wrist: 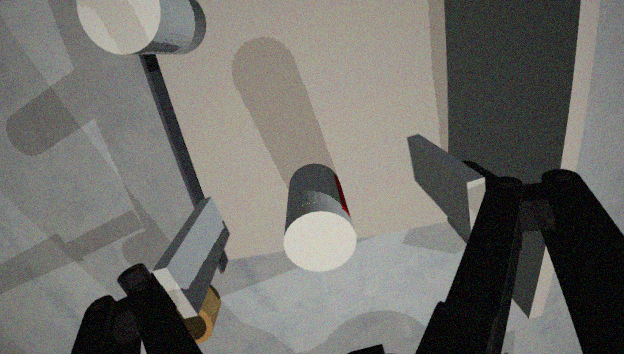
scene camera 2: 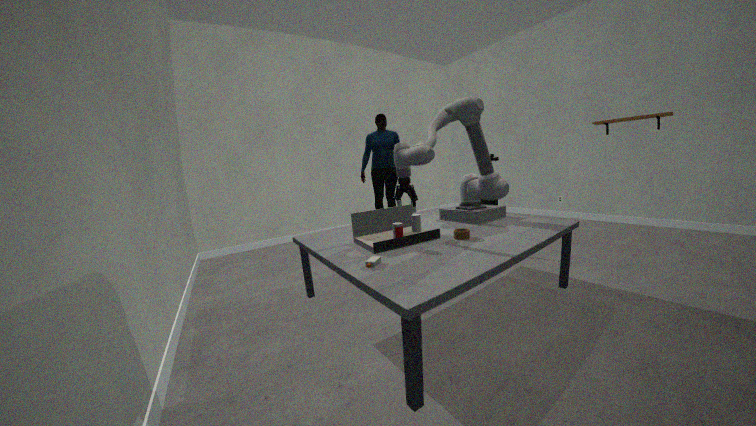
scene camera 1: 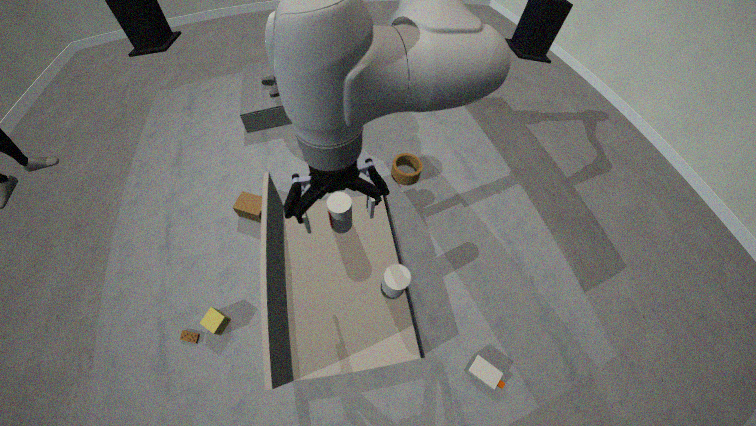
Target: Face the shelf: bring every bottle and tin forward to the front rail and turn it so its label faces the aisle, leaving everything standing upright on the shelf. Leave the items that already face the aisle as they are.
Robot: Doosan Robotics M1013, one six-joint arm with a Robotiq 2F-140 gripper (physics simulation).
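Seen in the pictures: gripper, fingertip midpoint: [wrist: 313, 188] [scene camera 2: 406, 211] [scene camera 1: 339, 219]; arm's base, origin of the base link: [scene camera 2: 471, 208].
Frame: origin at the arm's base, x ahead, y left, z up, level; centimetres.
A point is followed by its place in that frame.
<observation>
A tall grey container with a white lid [scene camera 1: 339, 203] {x 61.2, y 17.2, z 5.3 cm} [scene camera 2: 416, 222] {x 62.2, y 19.8, z 0.9 cm} [wrist: 320, 241] {x 61.0, y 17.1, z 5.3 cm} stands upright at the arm-side end of the shelf [scene camera 1: 317, 328] {x 88.1, y 10.3, z -5.6 cm} [scene camera 2: 380, 222] {x 79.9, y 2.9, z 1.0 cm} [wrist: 375, 75] {x 72.7, y 9.8, z -5.6 cm}, set back from the dark front rail [scene camera 1: 415, 322] {x 88.9, y 32.8, z -3.1 cm} [scene camera 2: 407, 241] {x 75.6, y 31.9, z -6.4 cm} [wrist: 172, 120] {x 70.5, y 31.1, z -4.5 cm}. A strip of its red label shows on the side toward the back panel. A shorter white-lidded tin [scene camera 1: 395, 280] {x 80.4, y 28.2, z 4.3 cm} [scene camera 2: 397, 230] {x 81.0, y 31.2, z 0.8 cm} [wrist: 120, 22] {x 78.8, y 28.8, z 4.3 cm} stands upright at the front rail, red label facing the aisle in scene camera 2. My gripper [scene camera 1: 339, 215] {x 67.2, y 17.2, z 8.2 cm} [scene camera 2: 406, 203] {x 67.2, y 17.2, z 8.2 cm} [wrist: 313, 188] {x 67.2, y 17.2, z 8.2 cm} is open and empty above the tall container, one finger toward the rail, the other toward the back panel.
An orange-brown ring [scene camera 1: 406, 179] {x 46.3, y 37.6, z -6.0 cm} [scene camera 2: 461, 234] {x 44.8, y 42.1, z -5.7 cm} [wrist: 214, 315] {x 41.6, y 33.7, z -5.5 cm} sits beyond the rail near the arm. A white box with an orange tip [scene camera 1: 485, 371] {x 102.7, y 48.9, z -6.3 cm} [scene camera 2: 373, 260] {x 103.5, y 51.0, z -6.3 cm} lies in front. Behind the back panel are a brown block [scene camera 1: 248, 205] {x 54.3, y -9.6, z -4.1 cm}, a yellow block [scene camera 1: 213, 320] {x 85.9, y -15.4, z -5.3 cm} and a small brown piece [scene camera 1: 189, 336] {x 89.5, y -23.3, z -8.3 cm}.
</observation>
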